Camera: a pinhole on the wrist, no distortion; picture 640 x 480 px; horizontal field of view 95.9 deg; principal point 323.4 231.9 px. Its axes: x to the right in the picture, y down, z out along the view. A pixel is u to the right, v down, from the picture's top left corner.
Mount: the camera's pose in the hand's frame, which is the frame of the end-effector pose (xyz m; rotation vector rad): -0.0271 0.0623 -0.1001 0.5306 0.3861 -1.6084
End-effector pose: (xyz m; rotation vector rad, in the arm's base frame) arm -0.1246 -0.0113 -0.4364 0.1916 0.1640 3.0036
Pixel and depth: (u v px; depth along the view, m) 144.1 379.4 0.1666
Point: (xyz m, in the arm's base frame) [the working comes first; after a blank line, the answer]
In the camera's frame: -0.1035 0.0851 0.1666

-0.1612 -0.0438 -0.3259
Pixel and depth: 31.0 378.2 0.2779
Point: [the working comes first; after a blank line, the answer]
In the camera's frame: -0.2815 0.1409 0.2779

-0.1975 -0.0984 -0.1188
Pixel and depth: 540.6 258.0 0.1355
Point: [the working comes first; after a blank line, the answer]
In the camera's frame: 0.1020 0.0123 0.1355

-0.0835 0.0757 -0.4937
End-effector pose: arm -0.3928 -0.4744 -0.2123 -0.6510 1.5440 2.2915
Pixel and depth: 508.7 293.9 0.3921
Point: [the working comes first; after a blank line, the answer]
In the camera's frame: 0.2517 0.0842 0.3921

-0.2318 -0.2487 -0.4731
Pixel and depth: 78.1 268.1 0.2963
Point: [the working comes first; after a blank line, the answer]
In the camera's frame: -0.2518 0.0372 0.2963

-0.4951 -0.2487 -0.0308
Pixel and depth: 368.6 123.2 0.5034
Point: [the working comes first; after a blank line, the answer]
In the camera's frame: 0.0788 -0.1896 0.5034

-0.0874 -0.1322 -0.1853
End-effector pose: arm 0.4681 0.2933 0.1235 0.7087 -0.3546 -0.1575
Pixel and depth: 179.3 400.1 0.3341
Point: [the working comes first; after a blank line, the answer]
In the camera's frame: -0.1668 0.1947 0.3341

0.4925 0.0857 0.3580
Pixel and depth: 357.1 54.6 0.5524
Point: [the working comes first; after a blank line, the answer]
In the camera's frame: 0.0645 -0.3393 0.5524

-0.0480 0.0294 0.0564
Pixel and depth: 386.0 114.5 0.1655
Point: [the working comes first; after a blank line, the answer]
In the camera's frame: 0.0359 -0.0673 0.1655

0.3557 0.2770 0.0702
